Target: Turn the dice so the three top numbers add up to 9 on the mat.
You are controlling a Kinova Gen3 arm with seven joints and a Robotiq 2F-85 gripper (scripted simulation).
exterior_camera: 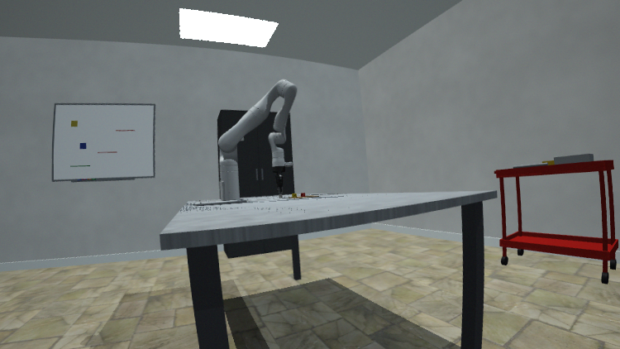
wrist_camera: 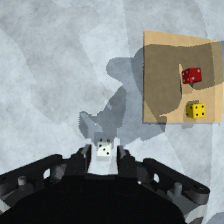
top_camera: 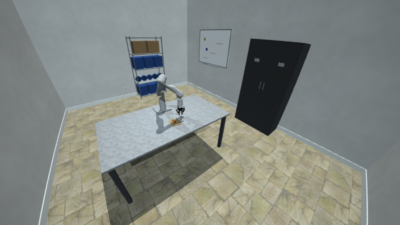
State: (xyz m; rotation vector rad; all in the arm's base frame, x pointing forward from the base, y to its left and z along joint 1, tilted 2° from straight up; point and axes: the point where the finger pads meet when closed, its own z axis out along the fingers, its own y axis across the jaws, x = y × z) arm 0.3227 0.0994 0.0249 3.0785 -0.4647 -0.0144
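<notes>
Now: the white die 4 cm below my hand. Round my hand: red die (15 cm to the right, 7 cm ahead, 3 cm below); then tan mat (15 cm to the right, 7 cm ahead, 4 cm below); then yellow die (14 cm to the right, 3 cm below, 2 cm ahead).
</notes>
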